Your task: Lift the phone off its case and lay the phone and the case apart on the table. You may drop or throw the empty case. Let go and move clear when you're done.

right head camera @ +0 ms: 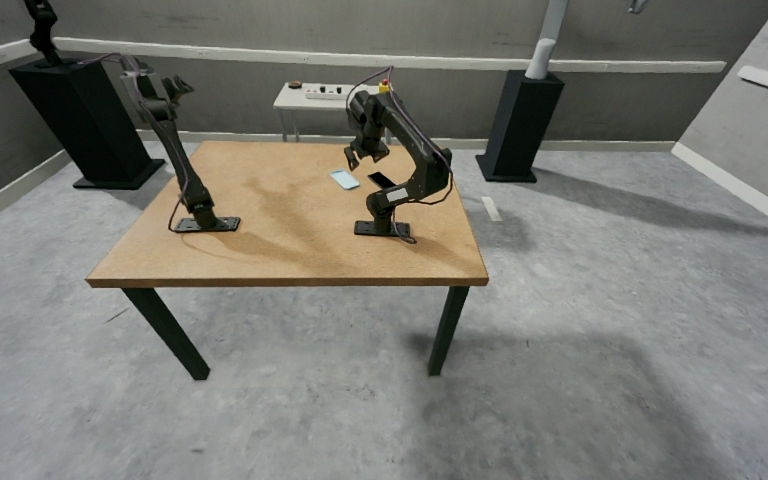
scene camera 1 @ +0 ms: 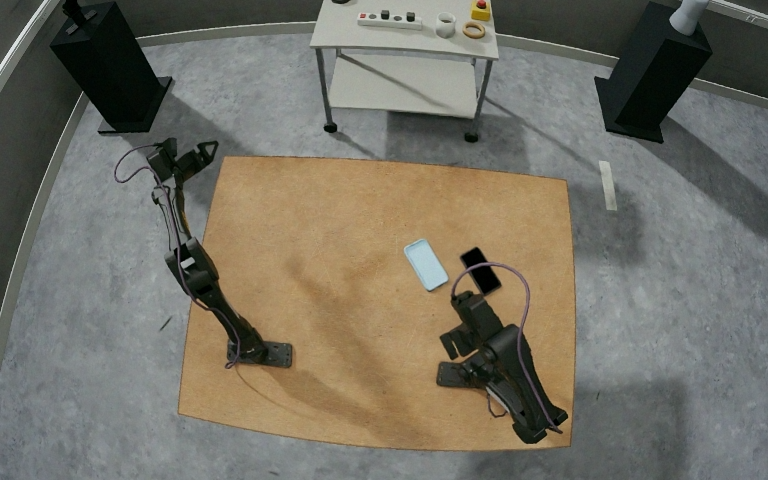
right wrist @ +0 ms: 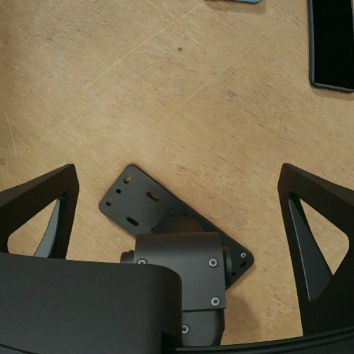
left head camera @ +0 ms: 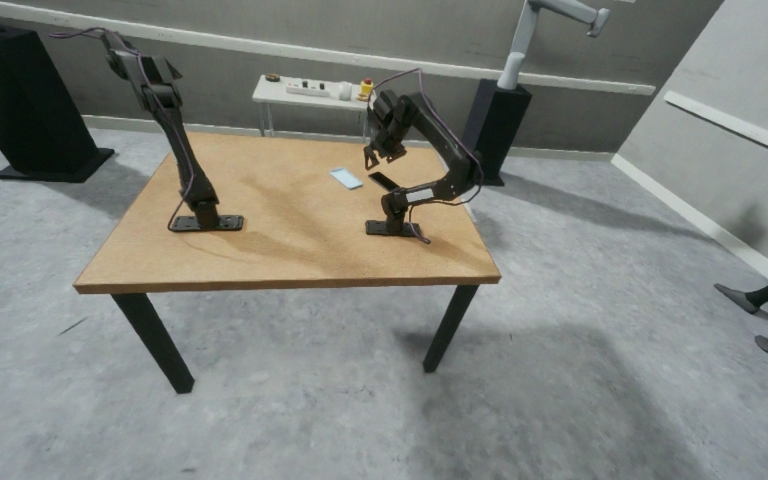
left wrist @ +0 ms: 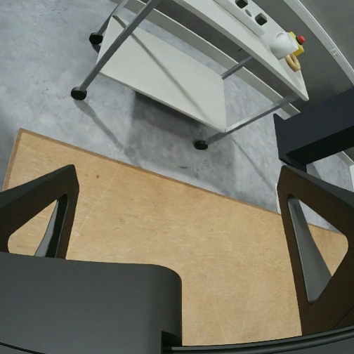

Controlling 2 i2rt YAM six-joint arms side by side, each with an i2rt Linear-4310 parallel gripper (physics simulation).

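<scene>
The black phone (left head camera: 384,181) (right head camera: 381,180) (scene camera 1: 485,279) (right wrist: 334,45) lies flat, screen up, on the wooden table (scene camera 1: 283,198). The light blue case (left head camera: 346,178) (right head camera: 344,179) (scene camera 1: 425,264) lies empty and open side up to the left of the phone, with a gap of bare wood between them. In the right wrist view a sliver of the case shows at the top edge. My right gripper (right wrist: 177,174) is open and empty, raised above the table near its own base, apart from both things. My left gripper (left wrist: 177,175) is open and empty, raised high near the table's far left corner.
The right arm's base plate (scene camera 1: 451,374) (right wrist: 130,200) shows below its gripper. The left arm's base plate (scene camera 1: 277,354) is at the table's near left. A white cart (scene camera 1: 339,36) with a power strip (scene camera 1: 389,21) and a mug (scene camera 1: 445,25) stands beyond the far edge.
</scene>
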